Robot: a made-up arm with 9 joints.
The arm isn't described. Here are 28 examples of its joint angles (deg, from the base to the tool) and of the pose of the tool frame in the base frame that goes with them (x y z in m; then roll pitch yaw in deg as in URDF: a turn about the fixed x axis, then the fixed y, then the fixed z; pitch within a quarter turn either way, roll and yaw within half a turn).
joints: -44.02 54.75 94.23 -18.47 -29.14 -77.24 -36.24 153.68 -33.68
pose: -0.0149 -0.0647 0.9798 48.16 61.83 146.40
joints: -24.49 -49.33 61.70 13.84 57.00 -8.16 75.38 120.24 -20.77
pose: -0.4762 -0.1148 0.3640 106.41 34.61 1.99
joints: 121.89 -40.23 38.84 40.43 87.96 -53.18 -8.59 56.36 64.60
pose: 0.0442 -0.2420 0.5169 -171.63 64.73 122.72
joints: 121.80 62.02 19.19 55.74 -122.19 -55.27 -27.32 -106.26 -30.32
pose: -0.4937 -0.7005 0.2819 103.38 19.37 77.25
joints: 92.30 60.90 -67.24 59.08 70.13 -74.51 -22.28 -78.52 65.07
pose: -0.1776 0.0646 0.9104 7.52 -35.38 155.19
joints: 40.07 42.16 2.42 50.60 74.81 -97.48 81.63 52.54 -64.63
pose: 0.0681 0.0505 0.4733 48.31 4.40 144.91
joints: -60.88 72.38 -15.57 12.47 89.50 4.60 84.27 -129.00 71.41
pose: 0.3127 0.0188 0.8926 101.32 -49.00 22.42
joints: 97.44 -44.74 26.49 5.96 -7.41 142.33 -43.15 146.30 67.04
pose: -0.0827 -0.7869 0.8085 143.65 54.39 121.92
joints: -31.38 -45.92 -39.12 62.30 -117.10 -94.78 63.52 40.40 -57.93
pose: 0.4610 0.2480 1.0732 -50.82 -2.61 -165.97
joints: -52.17 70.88 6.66 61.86 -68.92 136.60 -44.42 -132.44 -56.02
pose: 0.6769 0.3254 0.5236 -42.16 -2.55 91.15
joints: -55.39 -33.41 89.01 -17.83 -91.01 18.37 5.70 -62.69 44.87
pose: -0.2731 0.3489 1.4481 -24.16 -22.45 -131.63
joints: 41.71 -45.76 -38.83 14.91 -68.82 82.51 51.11 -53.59 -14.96
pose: -0.6624 0.2942 0.9258 21.97 41.68 -138.39
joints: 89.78 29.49 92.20 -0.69 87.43 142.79 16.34 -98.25 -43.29
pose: -0.1291 -0.0376 0.4729 96.71 -8.28 -121.21
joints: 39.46 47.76 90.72 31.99 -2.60 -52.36 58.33 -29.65 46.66
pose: 0.4396 -0.0960 0.6996 98.86 23.79 55.26
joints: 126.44 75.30 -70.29 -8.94 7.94 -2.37 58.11 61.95 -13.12
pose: 0.2686 -0.9426 0.8016 0.42 -53.51 88.86
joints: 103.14 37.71 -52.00 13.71 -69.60 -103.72 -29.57 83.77 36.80
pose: -0.4374 -0.6988 0.4605 -158.80 -36.52 -61.77
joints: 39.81 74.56 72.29 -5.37 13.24 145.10 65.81 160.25 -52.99
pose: 0.2278 0.1398 0.4106 102.44 1.79 129.06
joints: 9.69 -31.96 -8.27 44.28 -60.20 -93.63 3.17 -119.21 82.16
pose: -0.3722 0.7281 0.9625 -52.15 8.22 54.48
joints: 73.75 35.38 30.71 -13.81 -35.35 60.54 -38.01 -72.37 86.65
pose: -0.5608 0.1356 1.2900 -129.02 -47.95 66.99
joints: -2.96 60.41 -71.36 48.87 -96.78 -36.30 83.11 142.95 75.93
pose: -0.1648 0.0269 -0.3059 -124.14 50.49 -159.59
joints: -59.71 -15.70 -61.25 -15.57 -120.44 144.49 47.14 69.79 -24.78
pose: 0.5192 0.3646 0.9174 -16.10 -50.20 -121.96
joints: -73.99 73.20 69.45 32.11 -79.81 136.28 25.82 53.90 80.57
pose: 0.4891 -0.2331 0.3632 -141.24 65.75 41.46
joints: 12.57 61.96 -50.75 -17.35 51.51 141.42 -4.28 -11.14 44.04
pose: -0.3585 0.5242 0.8414 112.08 -59.55 124.77
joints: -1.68 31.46 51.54 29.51 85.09 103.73 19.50 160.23 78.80
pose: 0.2278 0.2134 0.6761 137.93 -9.92 86.41
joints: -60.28 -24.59 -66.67 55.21 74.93 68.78 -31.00 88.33 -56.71
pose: 0.3539 0.4125 0.8236 64.46 23.77 107.17
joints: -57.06 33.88 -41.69 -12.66 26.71 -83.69 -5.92 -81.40 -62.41
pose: 0.1003 0.6292 0.6469 -167.49 -5.71 -6.71
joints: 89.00 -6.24 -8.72 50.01 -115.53 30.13 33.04 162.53 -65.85
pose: -0.3897 -0.0054 0.3723 171.63 8.59 -106.27
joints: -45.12 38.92 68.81 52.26 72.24 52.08 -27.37 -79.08 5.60
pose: 0.3962 -0.2964 0.4956 40.39 58.53 32.12
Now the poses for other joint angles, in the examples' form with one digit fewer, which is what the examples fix.
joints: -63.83 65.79 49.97 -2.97 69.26 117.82 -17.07 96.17 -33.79
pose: 0.295 -0.249 0.920 -32.5 -74.6 163.7
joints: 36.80 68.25 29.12 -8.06 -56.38 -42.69 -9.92 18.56 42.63
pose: -0.558 0.460 1.148 -126.5 -61.8 117.0
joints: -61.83 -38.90 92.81 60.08 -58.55 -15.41 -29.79 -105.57 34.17
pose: 0.004 0.608 1.396 -80.8 -13.8 -19.8
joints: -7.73 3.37 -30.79 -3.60 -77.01 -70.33 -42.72 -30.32 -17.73
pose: 0.068 0.976 0.415 118.5 -38.8 79.1
